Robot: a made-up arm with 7 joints.
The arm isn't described. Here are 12 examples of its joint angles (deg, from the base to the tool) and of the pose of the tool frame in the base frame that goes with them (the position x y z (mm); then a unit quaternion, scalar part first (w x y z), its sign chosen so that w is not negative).
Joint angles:
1: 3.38 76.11 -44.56 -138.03 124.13 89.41 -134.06
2: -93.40 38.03 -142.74 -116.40 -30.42 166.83 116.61
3: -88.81 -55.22 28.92 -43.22 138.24 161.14 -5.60
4: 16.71 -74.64 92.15 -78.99 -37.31 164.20 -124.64
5: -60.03 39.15 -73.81 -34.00 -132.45 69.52 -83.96
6: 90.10 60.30 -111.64 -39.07 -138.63 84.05 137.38
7: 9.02 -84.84 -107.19 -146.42 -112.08 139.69 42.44
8: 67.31 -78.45 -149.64 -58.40 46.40 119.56 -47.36
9: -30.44 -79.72 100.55 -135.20 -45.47 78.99 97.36
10: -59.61 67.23 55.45 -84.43 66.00 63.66 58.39
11: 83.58 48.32 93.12 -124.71 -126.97 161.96 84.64
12: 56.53 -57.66 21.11 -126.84 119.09 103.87 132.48
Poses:
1: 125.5 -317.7 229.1 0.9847 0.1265 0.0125 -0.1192
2: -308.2 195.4 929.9 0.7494 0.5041 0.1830 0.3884
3: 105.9 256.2 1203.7 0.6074 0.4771 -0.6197 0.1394
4: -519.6 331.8 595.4 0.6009 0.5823 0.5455 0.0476
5: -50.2 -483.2 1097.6 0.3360 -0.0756 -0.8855 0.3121
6: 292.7 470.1 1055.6 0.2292 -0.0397 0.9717 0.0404
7: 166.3 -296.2 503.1 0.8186 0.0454 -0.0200 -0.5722
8: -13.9 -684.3 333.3 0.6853 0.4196 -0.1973 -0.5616
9: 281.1 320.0 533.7 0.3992 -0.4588 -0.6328 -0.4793
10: 653.7 -71.7 496.2 0.2038 0.5384 0.8166 0.0419
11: -388.1 10.2 620.9 0.1257 0.2794 -0.0149 0.9518
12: -20.9 277.2 1015.5 0.2770 -0.0625 0.9319 -0.2255
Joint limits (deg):
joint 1: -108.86..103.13
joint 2: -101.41..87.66
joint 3: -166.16..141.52
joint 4: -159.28..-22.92
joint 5: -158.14..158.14
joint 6: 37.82..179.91
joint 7: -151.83..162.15
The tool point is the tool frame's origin. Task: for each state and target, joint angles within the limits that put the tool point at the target. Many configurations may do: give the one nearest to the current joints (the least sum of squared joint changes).
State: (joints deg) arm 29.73 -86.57 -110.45 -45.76 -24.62 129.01 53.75
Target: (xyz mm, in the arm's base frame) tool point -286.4 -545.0 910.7
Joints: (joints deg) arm 27.07 -59.76 -95.28 -47.07 -28.85 147.05 54.35
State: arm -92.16 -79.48 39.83 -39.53 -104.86 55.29 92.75
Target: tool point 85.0 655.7 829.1
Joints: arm -89.92 -95.69 40.02 -33.45 -103.94 37.82 94.75
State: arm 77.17 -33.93 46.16 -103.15 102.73 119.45 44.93
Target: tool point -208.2 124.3 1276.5
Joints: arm 70.28 -25.24 37.50 -51.97 105.46 104.39 38.19
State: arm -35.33 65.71 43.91 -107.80 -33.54 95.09 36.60
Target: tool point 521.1 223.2 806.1
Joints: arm -58.53 63.75 106.56 -101.44 -29.86 105.67 36.14
